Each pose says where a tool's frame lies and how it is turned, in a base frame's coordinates. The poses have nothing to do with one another.
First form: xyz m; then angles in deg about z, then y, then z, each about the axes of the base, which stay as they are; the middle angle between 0 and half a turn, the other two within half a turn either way.
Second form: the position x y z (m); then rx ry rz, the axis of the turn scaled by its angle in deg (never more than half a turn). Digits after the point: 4 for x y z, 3 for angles.
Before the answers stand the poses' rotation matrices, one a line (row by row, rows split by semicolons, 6 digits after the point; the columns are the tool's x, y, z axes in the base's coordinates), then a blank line. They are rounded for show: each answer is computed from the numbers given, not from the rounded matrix.
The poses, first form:
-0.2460 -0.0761 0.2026 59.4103 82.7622 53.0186
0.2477 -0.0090 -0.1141 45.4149 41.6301 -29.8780
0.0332 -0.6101 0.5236 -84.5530 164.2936 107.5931
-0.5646 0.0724 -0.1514 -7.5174 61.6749 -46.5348
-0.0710 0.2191 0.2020 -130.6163 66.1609 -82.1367
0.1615 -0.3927 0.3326 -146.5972 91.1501 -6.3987
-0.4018 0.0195 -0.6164 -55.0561 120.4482 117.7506
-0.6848 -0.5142 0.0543 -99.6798 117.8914 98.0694
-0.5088 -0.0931 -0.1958 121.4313 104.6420 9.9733
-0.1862 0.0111 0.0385 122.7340 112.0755 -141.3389
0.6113 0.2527 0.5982 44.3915 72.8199 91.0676
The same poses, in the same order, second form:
-0.649093 -0.471756 0.596762; 0.569055 0.219487 0.792466; -0.504832 0.853974 0.125988
0.809739 -0.111897 0.576023; 0.356173 0.873856 -0.330934; -0.466331 0.473134 0.747449
0.976543 0.199170 -0.081823; 0.213784 -0.942183 0.258046; -0.025697 -0.269486 -0.962662
0.228638 0.762256 0.605550; -0.431408 0.636948 -0.638893; -0.872704 -0.115163 0.474474
-0.787945 -0.602896 0.125138; 0.156786 -0.392977 -0.906084; 0.595450 -0.694324 0.404170
-0.044702 -0.104019 0.993570; -0.548959 -0.828389 -0.111424; 0.834653 -0.550411 -0.020072
0.860583 -0.313476 -0.401409; 0.124804 -0.634317 0.762933; -0.493781 -0.706665 -0.506759
0.964961 0.231208 -0.124066; 0.216251 -0.432969 0.875085; 0.148610 -0.871253 -0.467797
-0.017950 0.302742 0.952903; 0.863201 -0.476241 0.167565; 0.504540 0.825555 -0.252779
0.366813 -0.584668 -0.723610; -0.783805 0.224741 -0.578915; 0.501098 0.779522 -0.375828
-0.703369 -0.710602 -0.017801; 0.197998 -0.219911 0.955215; -0.682693 0.668344 0.295376

-0.2460 -0.0761 0.2026 5.299 94.909 89.672
0.2477 -0.0090 -0.1141 25.502 33.060 14.846
0.0332 -0.6101 0.5236 -163.626 -17.409 4.533
-0.5646 0.0724 -0.1514 21.315 60.162 -48.579
-0.0710 0.2191 0.2020 35.208 -78.196 126.308
0.1615 -0.3927 0.3326 -109.716 39.718 -111.204
-0.4018 0.0195 -0.6164 -124.171 7.805 37.032
-0.6848 -0.5142 0.0543 -116.483 -18.188 -0.998
-0.5088 -0.0931 -0.1958 101.950 69.470 86.838
-0.1862 0.0111 0.0385 83.499 -75.279 -12.240
0.6113 0.2527 0.5982 -35.674 82.683 112.989

